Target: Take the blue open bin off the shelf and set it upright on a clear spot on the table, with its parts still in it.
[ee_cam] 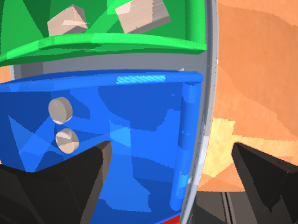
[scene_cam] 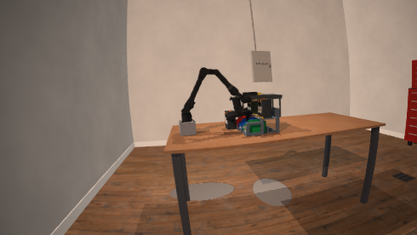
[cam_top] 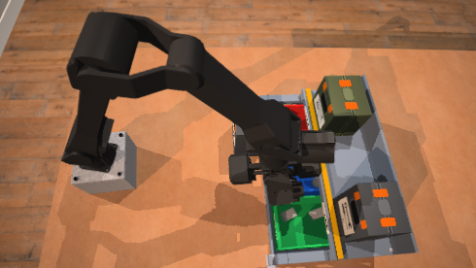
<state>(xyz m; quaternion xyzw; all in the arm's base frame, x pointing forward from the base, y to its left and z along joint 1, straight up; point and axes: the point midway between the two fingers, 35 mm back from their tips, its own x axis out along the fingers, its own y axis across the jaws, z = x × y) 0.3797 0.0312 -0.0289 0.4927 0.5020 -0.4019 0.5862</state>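
The blue open bin is 6 cm ahead of my hand, 1 cm to the left of it and 2 cm below it. Also, from my hand: red bin: 4 cm ahead, 12 cm to the left, 2 cm below; green bin: 8 cm ahead, 10 cm to the right, 2 cm below; yellow rail: 9 cm ahead, 2 cm to the left, 5 cm above.
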